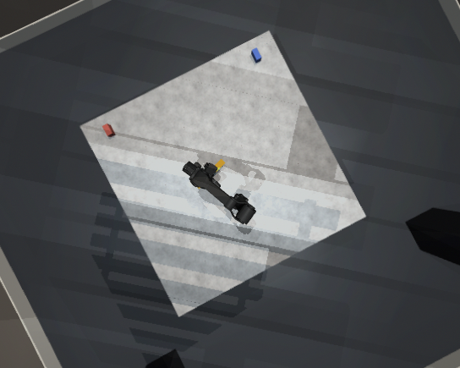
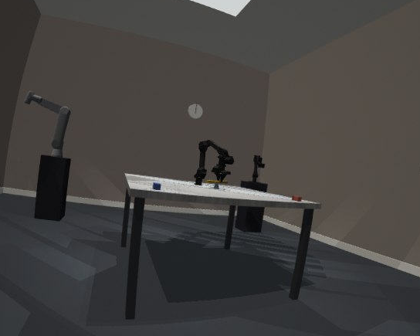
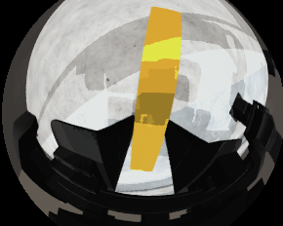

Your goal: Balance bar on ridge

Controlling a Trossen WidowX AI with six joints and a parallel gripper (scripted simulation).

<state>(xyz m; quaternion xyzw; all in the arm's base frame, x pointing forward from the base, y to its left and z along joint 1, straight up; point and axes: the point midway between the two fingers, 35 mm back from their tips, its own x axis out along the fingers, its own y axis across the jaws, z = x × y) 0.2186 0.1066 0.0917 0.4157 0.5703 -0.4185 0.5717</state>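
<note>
My gripper tip is 1 cm short of the yellow bar and 3 cm to the left of it. Round my gripper tip: red block: 52 cm ahead, 39 cm to the left, 4 cm below; then blue block: 52 cm ahead, 61 cm to the right, 4 cm below.
</note>
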